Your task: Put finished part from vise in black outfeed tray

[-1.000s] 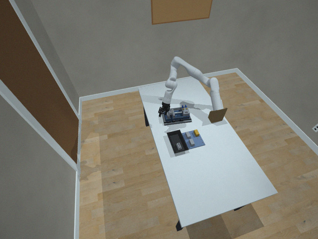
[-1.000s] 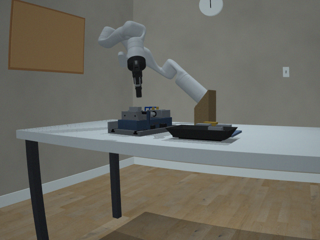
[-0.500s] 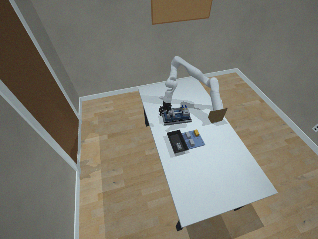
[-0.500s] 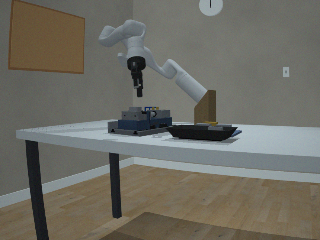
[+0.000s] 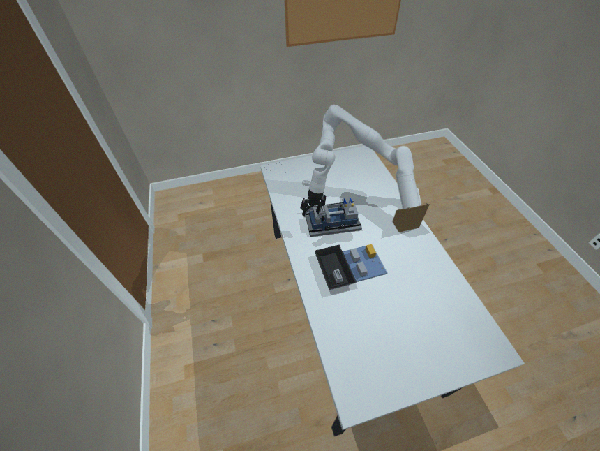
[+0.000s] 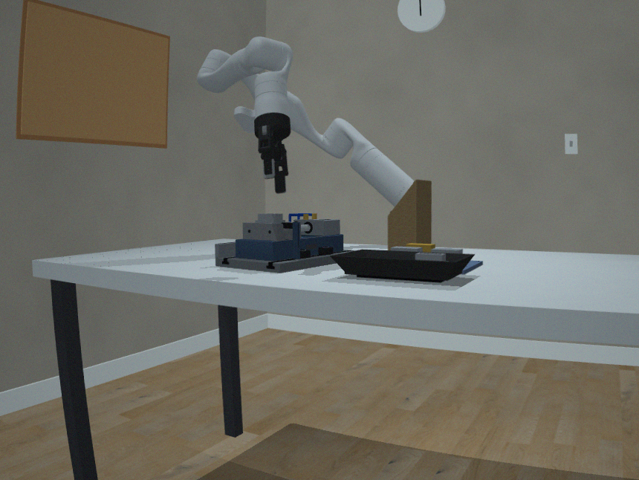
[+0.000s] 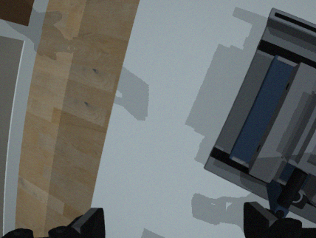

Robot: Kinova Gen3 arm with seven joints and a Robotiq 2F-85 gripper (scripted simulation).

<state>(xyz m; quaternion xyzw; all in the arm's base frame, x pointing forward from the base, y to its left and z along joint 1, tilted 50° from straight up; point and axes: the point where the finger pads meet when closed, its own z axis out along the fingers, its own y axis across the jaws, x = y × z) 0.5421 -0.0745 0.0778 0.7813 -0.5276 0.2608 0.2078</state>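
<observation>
Now: the vise 15 cm behind my hand, 5 cm to the right of it and 14 cm below it. From my hand the other things lie so: yellow block: 26 cm behind, 23 cm to the left, 15 cm below; then blue plate: 20 cm behind, 27 cm to the left, 18 cm below.
</observation>
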